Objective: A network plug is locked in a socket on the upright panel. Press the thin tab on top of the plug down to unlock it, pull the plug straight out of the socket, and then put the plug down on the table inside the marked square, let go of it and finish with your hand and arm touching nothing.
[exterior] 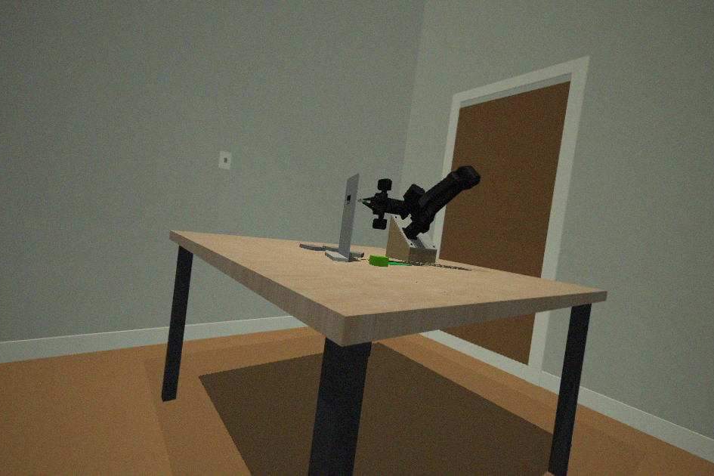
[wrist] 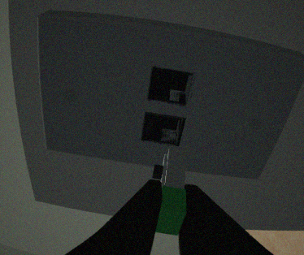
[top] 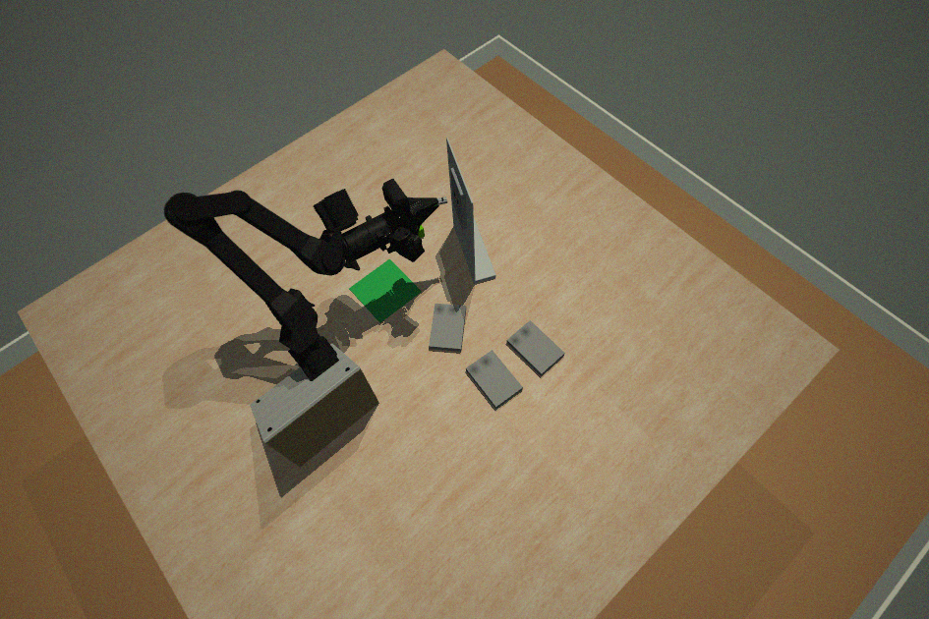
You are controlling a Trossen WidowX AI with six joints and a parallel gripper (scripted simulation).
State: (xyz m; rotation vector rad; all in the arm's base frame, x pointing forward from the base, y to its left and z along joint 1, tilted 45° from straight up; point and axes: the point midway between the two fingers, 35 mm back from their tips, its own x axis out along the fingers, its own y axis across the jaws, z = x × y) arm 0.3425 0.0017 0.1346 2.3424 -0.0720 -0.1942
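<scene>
My gripper tip is now 220 mm above the green marked square, 160 mm past it and 30 mm to the right of it. Also, from my gripper tip: network plug (right at my gripper tip); then upright grey panel (80 mm below, 50 mm ahead, 30 mm to the right).
</scene>
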